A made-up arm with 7 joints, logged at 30 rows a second.
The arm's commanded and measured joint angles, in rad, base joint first. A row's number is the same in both.
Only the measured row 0 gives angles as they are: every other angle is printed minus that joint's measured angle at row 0.
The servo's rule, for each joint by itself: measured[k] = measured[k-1] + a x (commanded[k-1-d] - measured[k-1]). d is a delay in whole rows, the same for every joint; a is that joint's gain. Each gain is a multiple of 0.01, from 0.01 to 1. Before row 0 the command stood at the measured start. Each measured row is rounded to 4 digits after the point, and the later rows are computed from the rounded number. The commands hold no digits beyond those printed.
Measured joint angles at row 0:
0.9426, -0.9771, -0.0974, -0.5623, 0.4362, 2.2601, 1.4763
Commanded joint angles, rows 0 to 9:
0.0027, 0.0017, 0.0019, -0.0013, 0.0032, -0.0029, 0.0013
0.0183, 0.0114, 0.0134, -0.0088, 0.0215, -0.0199, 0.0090
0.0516, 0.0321, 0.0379, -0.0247, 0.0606, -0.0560, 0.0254
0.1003, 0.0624, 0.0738, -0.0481, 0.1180, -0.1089, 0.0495
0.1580, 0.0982, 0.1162, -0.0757, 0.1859, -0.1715, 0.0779
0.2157, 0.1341, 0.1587, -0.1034, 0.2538, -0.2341, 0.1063
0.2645, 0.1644, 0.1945, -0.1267, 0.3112, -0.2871, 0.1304
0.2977, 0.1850, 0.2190, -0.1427, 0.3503, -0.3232, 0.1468
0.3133, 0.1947, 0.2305, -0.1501, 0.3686, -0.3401, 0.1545
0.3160, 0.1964, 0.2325, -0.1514, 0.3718, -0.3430, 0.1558
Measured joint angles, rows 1 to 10:
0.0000, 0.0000, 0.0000, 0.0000, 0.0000, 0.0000, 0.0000
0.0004, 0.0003, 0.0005, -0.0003, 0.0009, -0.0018, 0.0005
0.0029, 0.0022, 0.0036, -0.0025, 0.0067, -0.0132, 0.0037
0.0097, 0.0073, 0.0118, -0.0083, 0.0218, -0.0402, 0.0119
0.0224, 0.0167, 0.0267, -0.0186, 0.0487, -0.0835, 0.0262
0.0414, 0.0306, 0.0482, -0.0334, 0.0871, -0.1389, 0.0458
0.0658, 0.0482, 0.0747, -0.0516, 0.1338, -0.1989, 0.0688
0.0936, 0.0680, 0.1035, -0.0711, 0.1835, -0.2545, 0.0922
0.1222, 0.0879, 0.1312, -0.0897, 0.2302, -0.2978, 0.1129
0.1490, 0.1061, 0.1550, -0.1054, 0.2690, -0.3244, 0.1287
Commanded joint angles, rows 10 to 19:
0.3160, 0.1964, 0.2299, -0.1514, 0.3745, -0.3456, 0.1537
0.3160, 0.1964, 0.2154, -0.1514, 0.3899, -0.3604, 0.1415
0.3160, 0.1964, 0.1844, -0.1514, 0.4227, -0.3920, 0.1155
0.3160, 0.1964, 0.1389, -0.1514, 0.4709, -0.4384, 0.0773
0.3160, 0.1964, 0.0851, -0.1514, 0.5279, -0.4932, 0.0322
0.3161, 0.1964, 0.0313, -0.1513, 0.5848, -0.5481, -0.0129
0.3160, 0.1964, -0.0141, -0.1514, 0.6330, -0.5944, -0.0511
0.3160, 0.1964, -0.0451, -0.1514, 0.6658, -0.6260, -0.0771
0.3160, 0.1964, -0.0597, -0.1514, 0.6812, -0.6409, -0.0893
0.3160, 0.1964, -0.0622, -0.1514, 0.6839, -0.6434, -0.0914
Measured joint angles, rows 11 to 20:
0.1724, 0.1215, 0.1736, -0.1174, 0.2978, -0.3361, 0.1390
0.1925, 0.1342, 0.1871, -0.1262, 0.3193, -0.3421, 0.1446
0.2098, 0.1448, 0.1939, -0.1328, 0.3391, -0.3536, 0.1434
0.2247, 0.1536, 0.1916, -0.1376, 0.3625, -0.3778, 0.1328
0.2375, 0.1609, 0.1790, -0.1412, 0.3929, -0.4160, 0.1117
0.2485, 0.1669, 0.1565, -0.1439, 0.4307, -0.4646, 0.0815
0.2580, 0.1719, 0.1265, -0.1458, 0.4738, -0.5172, 0.0456
0.2661, 0.1761, 0.0928, -0.1473, 0.5184, -0.5658, 0.0089
0.2731, 0.1796, 0.0597, -0.1484, 0.5597, -0.6037, -0.0238
0.2791, 0.1825, 0.0310, -0.1492, 0.5937, -0.6271, -0.0487

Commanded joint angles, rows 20 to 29:
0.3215, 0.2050, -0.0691, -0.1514, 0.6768, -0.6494, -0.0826
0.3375, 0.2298, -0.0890, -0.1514, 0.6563, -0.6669, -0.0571
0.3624, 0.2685, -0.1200, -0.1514, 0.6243, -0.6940, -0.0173
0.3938, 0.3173, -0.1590, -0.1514, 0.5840, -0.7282, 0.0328
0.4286, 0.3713, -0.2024, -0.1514, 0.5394, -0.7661, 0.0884
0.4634, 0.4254, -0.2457, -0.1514, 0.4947, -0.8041, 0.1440
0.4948, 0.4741, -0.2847, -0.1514, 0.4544, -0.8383, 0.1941
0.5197, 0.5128, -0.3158, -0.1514, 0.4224, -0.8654, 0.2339
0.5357, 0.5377, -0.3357, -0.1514, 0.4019, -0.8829, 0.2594
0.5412, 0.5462, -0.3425, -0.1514, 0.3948, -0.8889, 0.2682
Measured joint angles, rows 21 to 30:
0.2843, 0.1849, 0.0086, -0.1498, 0.6190, -0.6374, -0.0649
0.2895, 0.1883, -0.0100, -0.1502, 0.6352, -0.6450, -0.0716
0.2962, 0.1954, -0.0290, -0.1505, 0.6411, -0.6588, -0.0661
0.3055, 0.2078, -0.0508, -0.1507, 0.6364, -0.6810, -0.0476
0.3179, 0.2264, -0.0768, -0.1509, 0.6217, -0.7107, -0.0170
0.3334, 0.2510, -0.1069, -0.1510, 0.5987, -0.7456, 0.0231
0.3516, 0.2806, -0.1402, -0.1511, 0.5696, -0.7825, 0.0690
0.3716, 0.3135, -0.1749, -0.1512, 0.5373, -0.8177, 0.1165
0.3923, 0.3474, -0.2087, -0.1513, 0.5051, -0.8478, 0.1611
0.4124, 0.3798, -0.2392, -0.1513, 0.4762, -0.8699, 0.1985

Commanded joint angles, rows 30 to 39:
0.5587, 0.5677, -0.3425, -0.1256, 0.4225, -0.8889, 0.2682
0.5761, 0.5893, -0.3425, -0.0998, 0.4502, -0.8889, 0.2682
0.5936, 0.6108, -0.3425, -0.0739, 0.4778, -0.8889, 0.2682
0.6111, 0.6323, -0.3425, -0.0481, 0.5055, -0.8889, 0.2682
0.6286, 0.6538, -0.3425, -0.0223, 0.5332, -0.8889, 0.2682
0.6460, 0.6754, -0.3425, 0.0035, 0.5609, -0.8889, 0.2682
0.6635, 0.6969, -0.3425, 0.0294, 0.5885, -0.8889, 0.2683
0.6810, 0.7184, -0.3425, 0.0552, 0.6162, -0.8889, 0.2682
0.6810, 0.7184, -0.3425, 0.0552, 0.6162, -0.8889, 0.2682
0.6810, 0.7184, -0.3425, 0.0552, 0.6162, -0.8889, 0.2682
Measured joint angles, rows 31 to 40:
0.4304, 0.4081, -0.2640, -0.1513, 0.4534, -0.8819, 0.2250
0.4484, 0.4352, -0.2828, -0.1446, 0.4447, -0.8863, 0.2414
0.4663, 0.4614, -0.2971, -0.1330, 0.4462, -0.8879, 0.2516
0.4841, 0.4868, -0.3080, -0.1176, 0.4550, -0.8885, 0.2579
0.5019, 0.5115, -0.3163, -0.0995, 0.4691, -0.8888, 0.2618
0.5196, 0.5357, -0.3226, -0.0794, 0.4870, -0.8889, 0.2642
0.5373, 0.5594, -0.3274, -0.0578, 0.5077, -0.8889, 0.2657
0.5550, 0.5828, -0.3310, -0.0351, 0.5303, -0.8889, 0.2667
0.5726, 0.6059, -0.3338, -0.0116, 0.5544, -0.8889, 0.2673
0.5878, 0.6250, -0.3359, 0.0058, 0.5717, -0.8889, 0.2676

